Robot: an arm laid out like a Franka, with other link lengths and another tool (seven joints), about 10 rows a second.
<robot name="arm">
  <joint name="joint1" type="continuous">
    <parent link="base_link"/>
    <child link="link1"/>
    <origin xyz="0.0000 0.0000 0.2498"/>
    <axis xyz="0 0 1"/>
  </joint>
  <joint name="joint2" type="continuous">
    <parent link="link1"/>
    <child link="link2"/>
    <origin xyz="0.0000 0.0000 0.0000" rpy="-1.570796 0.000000 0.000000"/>
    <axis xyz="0 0 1"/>
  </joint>
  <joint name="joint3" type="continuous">
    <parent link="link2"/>
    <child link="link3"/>
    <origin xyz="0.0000 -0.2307 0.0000" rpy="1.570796 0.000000 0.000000"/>
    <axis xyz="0 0 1"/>
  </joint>
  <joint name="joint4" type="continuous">
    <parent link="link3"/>
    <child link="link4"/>
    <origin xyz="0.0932 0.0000 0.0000" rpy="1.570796 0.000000 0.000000"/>
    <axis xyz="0 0 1"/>
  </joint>
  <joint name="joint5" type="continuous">
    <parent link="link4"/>
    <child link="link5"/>
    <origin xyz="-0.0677 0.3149 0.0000" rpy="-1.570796 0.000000 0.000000"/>
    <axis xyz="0 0 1"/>
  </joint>
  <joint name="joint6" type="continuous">
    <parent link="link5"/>
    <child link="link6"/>
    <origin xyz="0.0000 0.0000 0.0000" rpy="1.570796 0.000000 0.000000"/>
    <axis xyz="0 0 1"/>
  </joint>
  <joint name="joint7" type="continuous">
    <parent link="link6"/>
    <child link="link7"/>
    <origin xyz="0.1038 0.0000 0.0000" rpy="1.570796 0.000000 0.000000"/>
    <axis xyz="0 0 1"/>
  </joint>
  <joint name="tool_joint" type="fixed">
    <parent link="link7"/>
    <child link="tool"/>
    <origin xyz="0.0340 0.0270 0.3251" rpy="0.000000 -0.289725 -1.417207"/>
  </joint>
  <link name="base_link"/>
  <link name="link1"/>
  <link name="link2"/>
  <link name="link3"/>
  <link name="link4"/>
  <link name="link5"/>
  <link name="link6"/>
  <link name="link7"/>
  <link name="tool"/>
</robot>
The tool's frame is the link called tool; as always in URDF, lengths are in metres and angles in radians. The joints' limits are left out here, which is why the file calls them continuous.
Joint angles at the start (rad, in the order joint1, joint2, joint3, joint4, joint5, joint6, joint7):
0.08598, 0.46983, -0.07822, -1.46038, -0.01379, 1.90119, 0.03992
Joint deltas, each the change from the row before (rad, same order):
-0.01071, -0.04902, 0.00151, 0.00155, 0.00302, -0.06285, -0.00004
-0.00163, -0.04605, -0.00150, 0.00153, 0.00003, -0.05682, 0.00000
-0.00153, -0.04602, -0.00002, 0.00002, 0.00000, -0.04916, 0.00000
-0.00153, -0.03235, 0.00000, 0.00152, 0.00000, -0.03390, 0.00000
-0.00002, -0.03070, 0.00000, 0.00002, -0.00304, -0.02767, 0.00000
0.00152, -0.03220, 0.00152, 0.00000, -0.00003, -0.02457, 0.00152
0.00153, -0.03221, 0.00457, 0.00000, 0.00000, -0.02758, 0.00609
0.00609, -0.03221, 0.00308, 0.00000, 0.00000, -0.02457, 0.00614
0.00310, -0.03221, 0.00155, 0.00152, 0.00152, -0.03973, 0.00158
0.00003, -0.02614, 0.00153, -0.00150, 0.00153, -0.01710, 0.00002
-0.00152, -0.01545, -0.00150, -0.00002, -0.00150, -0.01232, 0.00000
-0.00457, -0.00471, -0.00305, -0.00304, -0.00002, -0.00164, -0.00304
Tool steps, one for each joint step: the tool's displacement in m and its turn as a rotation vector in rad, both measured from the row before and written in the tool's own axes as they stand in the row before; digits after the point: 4 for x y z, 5 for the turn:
-0.0139, -0.0102, -0.0195, 0.01695, 0.00454, 0.00774
-0.0106, -0.0105, -0.0193, 0.01078, 0.00094, 0.00176
-0.0094, -0.0099, -0.0195, 0.00464, 0.00271, 0.00184
-0.0070, -0.0069, -0.0141, 0.00135, 0.00239, 0.00224
-0.0065, -0.0059, -0.0133, -0.00274, -0.00014, 0.00143
-0.0042, -0.0057, -0.0151, -0.00682, 0.00403, 0.00146
-0.0028, -0.0073, -0.0149, -0.00352, 0.00393, 0.00202
-0.0011, -0.0070, -0.0156, -0.00743, 0.00401, -0.00009
-0.0035, -0.0114, -0.0131, 0.00569, 0.00246, -0.00415
-0.0033, -0.0053, -0.0111, -0.00667, 0.00489, 0.00081
-0.0049, -0.0032, -0.0057, -0.00199, 0.00010, 0.00407
-0.0044, -0.0005, 0.0003, 0.00146, 0.00019, 0.00438

